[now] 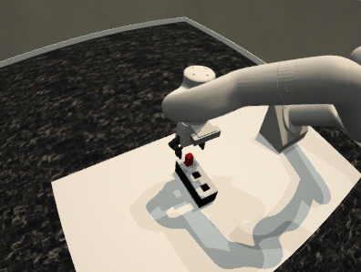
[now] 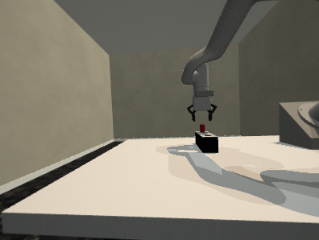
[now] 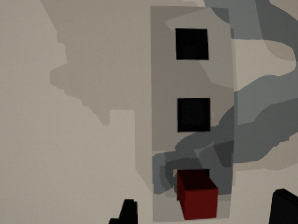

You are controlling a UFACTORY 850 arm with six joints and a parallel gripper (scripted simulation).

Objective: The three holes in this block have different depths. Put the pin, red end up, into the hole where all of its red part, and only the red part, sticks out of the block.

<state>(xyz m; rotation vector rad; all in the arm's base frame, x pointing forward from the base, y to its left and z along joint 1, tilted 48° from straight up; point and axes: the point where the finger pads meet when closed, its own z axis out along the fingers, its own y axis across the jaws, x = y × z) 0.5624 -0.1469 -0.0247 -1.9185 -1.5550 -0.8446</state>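
Right now the pin is 5 cm below my hand. The rest, counted from my hand: black block (11 cm below, 6 cm to the left, 1 cm ahead).
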